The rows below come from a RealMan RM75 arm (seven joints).
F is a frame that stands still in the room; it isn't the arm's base.
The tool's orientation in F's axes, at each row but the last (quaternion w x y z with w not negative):
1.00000 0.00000 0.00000 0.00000
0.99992 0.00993 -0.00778 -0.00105
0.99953 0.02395 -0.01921 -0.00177
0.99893 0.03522 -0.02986 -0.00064
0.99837 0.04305 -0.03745 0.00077
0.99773 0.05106 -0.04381 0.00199
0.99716 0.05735 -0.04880 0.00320
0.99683 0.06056 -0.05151 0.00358
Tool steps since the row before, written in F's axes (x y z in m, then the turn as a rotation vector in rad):
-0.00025 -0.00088 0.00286 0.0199 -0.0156 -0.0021
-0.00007 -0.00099 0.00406 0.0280 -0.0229 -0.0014
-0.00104 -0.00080 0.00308 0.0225 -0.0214 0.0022
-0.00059 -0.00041 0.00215 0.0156 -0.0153 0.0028
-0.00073 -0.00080 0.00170 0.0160 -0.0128 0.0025
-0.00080 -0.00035 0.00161 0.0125 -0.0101 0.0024
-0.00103 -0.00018 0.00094 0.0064 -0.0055 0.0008
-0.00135 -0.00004 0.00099 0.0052 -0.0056 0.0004
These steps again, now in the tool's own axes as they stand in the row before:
-0.00025 -0.00088 0.00286 0.0199 -0.0156 -0.0021
0.00000 -0.00091 0.00408 0.0280 -0.0229 -0.0014
-0.00092 -0.00065 0.00315 0.0227 -0.0212 0.0024
-0.00046 -0.00026 0.00220 0.0158 -0.0151 0.0029
-0.00060 -0.00065 0.00181 0.0162 -0.0126 0.0024
-0.00066 -0.00018 0.00170 0.0127 -0.0099 0.0023
-0.00093 -0.00006 0.00105 0.0064 -0.0054 0.0008
-0.00124 0.00010 0.00112 0.0052 -0.0056 0.0005

